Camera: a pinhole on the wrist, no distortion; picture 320 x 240 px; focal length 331.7 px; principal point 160.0 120.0 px. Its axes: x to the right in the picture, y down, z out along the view. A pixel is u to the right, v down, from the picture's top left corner.
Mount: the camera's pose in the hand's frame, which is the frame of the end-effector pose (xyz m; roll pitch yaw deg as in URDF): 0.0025 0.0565 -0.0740 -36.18 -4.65 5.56
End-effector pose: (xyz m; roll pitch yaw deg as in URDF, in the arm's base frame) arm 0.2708 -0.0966 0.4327 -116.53 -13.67 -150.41
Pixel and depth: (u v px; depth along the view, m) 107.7 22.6 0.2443
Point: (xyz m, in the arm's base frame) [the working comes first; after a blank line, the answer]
In the camera's frame: -0.0385 -0.0717 0.2443

0.3256 -0.1615 0.2286
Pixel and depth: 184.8 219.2 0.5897
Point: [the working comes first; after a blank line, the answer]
In the camera's frame: 0.0441 0.1764 0.5897

0.1815 -0.1758 -0.1797
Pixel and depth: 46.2 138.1 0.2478
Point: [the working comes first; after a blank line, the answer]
In the camera's frame: -0.0850 0.0135 0.2478

0.3224 -0.0766 0.1814
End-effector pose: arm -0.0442 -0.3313 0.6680 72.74 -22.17 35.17
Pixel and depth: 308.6 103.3 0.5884
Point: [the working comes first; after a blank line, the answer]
In the camera's frame: 0.2636 -0.0296 0.5884

0.1166 -0.5847 1.2149
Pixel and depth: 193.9 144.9 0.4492
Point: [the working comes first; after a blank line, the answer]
In the camera's frame: 0.0459 0.0337 0.4492

-0.0884 -0.5526 1.0484
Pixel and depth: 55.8 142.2 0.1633
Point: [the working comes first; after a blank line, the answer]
In the camera's frame: -0.0513 0.0109 0.1633

-0.1470 -0.4021 0.7923
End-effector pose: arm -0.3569 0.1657 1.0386 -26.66 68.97 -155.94
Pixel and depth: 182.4 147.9 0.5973
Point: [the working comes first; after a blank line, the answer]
In the camera's frame: 0.0403 0.0502 0.5973

-0.2318 -0.4039 1.1183
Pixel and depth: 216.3 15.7 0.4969
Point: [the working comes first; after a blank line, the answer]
In the camera's frame: 0.0843 -0.1562 0.4969

-0.4428 -0.3036 1.1100
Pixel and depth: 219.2 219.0 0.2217
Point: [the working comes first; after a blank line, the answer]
In the camera's frame: 0.0396 0.0662 0.2217

-0.2196 -0.0442 1.0098
